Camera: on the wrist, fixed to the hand. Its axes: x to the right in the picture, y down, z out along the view.
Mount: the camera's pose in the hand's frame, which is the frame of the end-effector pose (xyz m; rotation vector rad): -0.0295 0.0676 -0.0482 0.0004 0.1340 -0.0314
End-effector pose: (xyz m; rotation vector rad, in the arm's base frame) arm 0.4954 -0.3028 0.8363 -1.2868 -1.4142 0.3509
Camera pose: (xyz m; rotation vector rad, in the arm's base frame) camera 0.5621 -0.3240 0.7828 -1.2630 -1.3194 0.2393
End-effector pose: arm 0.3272 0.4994 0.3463 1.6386 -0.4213 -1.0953
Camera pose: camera 0.3683 0.5237 0.4203 1.7126 -0.3092 -1.0015
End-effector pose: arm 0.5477 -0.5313 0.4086 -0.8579 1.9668 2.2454
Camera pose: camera 0.5654 -0.5797 0.4801 1.0401 -1.9587 -2.1879
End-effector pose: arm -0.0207 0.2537 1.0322 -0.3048 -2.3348 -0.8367
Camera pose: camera 0.0530 0.2750 1.0755 -0.2059 -2.2202 -0.8455
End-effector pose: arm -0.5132 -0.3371 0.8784 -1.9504 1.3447 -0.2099
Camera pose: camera -0.6008 -0.3465 0.8763 -1.9877 1.3995 -0.3616
